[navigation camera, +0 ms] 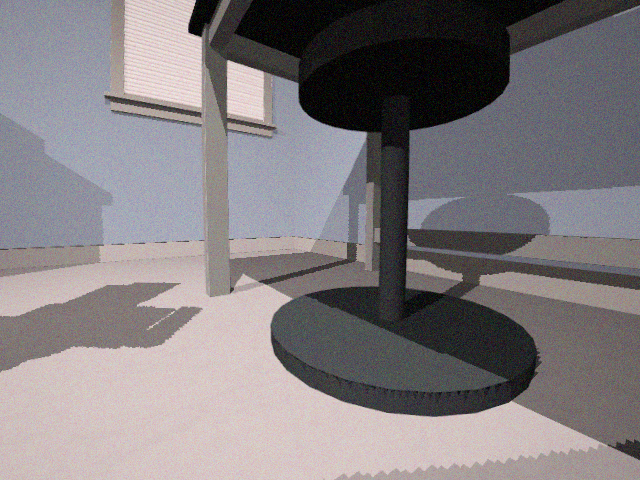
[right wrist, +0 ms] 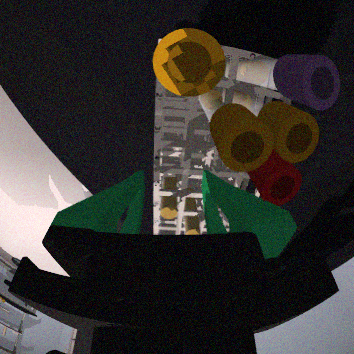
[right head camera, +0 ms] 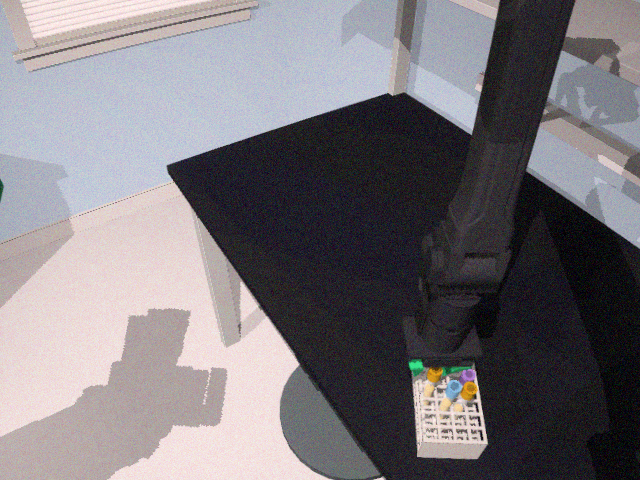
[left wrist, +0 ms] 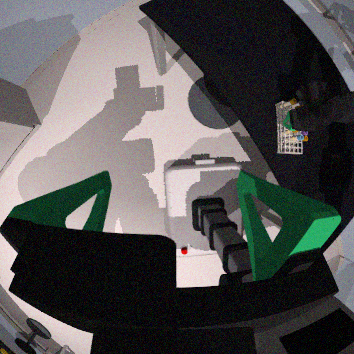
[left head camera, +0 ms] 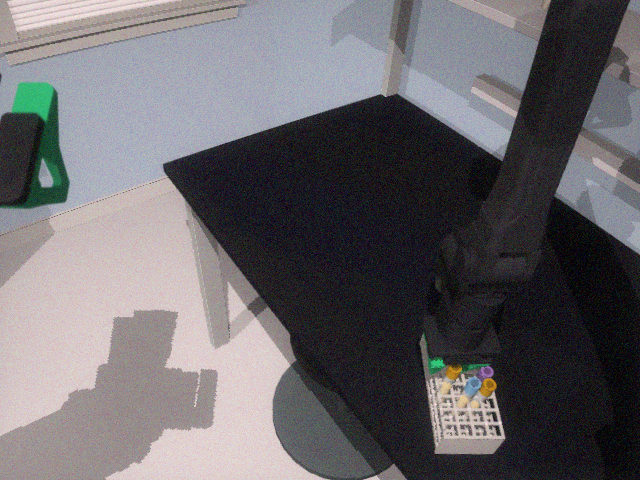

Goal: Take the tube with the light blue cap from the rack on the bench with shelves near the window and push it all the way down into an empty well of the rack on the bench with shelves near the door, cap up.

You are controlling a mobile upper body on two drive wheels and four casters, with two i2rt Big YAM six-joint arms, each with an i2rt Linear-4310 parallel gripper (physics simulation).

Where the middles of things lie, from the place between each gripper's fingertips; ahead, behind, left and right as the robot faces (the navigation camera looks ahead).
Scene:
Now: left hand 49 cm above the white tube rack (right wrist: 183, 147), 47 cm to the left of it and 12 cm short of it.
I see my right gripper 30 mm to the left of the white tube rack, 30 mm above it and 10 mm past it.

